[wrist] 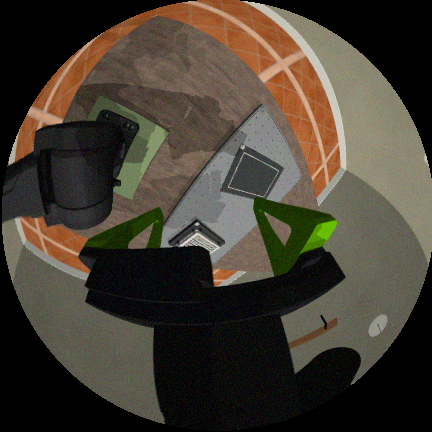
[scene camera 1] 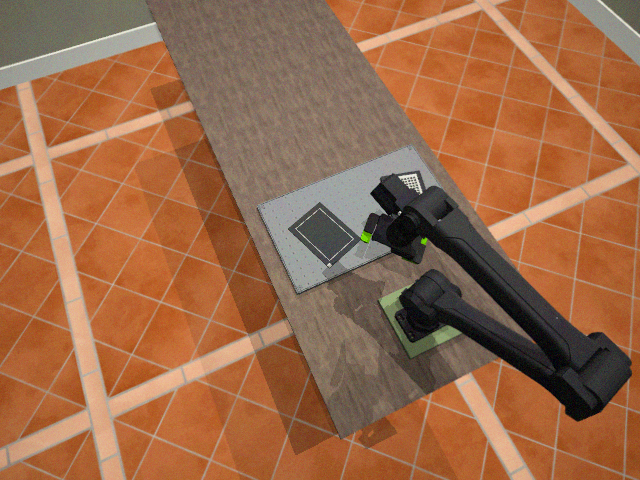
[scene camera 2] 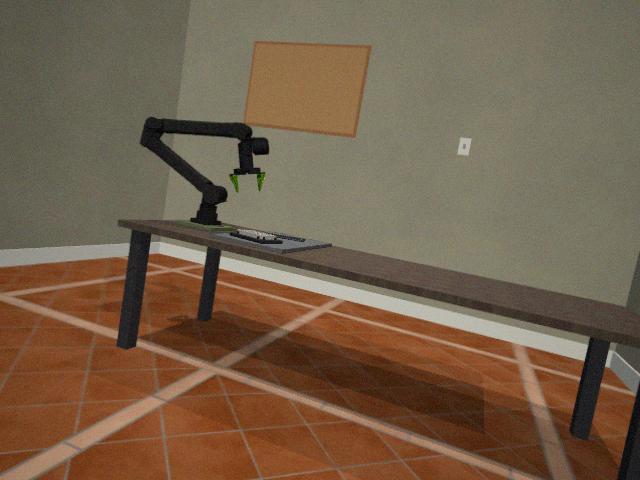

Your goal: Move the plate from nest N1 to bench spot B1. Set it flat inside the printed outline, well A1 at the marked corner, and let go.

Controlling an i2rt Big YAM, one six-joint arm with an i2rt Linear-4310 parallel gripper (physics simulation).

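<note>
The white plate sits in the dark nest N1 at one end of the grey perforated board. The wrist and arm hide part of it in scene camera 1, and the gripper body hides part in the wrist view. Bench spot B1 is a dark pad with a thin white rectangular outline and a small white mark at one corner. My gripper is open and empty, fingers down, high above the board and apart from the plate.
The grey board lies on the long wooden bench. The arm's base stands on a green mat beside the board. The upper arm reaches over the bench edge in scene camera 1.
</note>
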